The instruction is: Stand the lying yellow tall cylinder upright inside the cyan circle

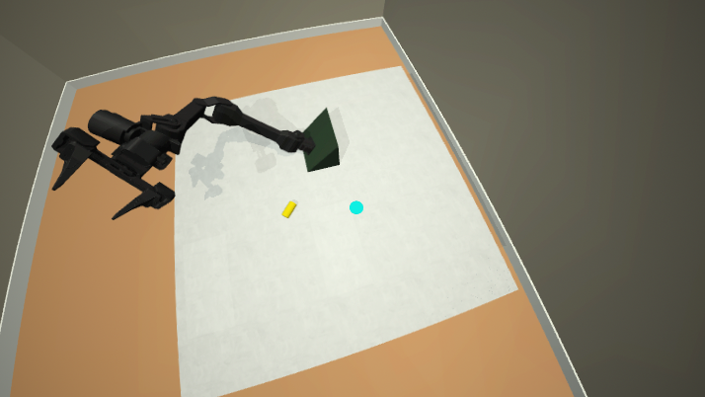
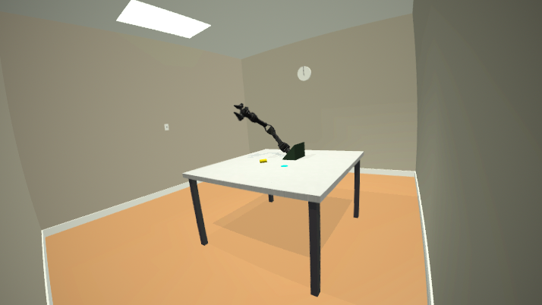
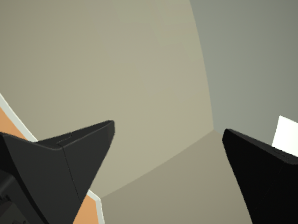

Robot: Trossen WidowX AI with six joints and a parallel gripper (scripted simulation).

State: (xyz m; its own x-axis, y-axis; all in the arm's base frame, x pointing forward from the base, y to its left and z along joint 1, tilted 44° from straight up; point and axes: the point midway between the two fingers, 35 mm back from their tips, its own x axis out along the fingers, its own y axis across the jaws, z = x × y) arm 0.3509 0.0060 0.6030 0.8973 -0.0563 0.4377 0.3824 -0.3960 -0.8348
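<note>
My gripper tip is 52 cm above the yellow tall cylinder, 24 cm to the right of it and 6 cm past it. Round my gripper tip: cyan circle: 54 cm below, 50 cm to the left, 4 cm ahead.
</note>
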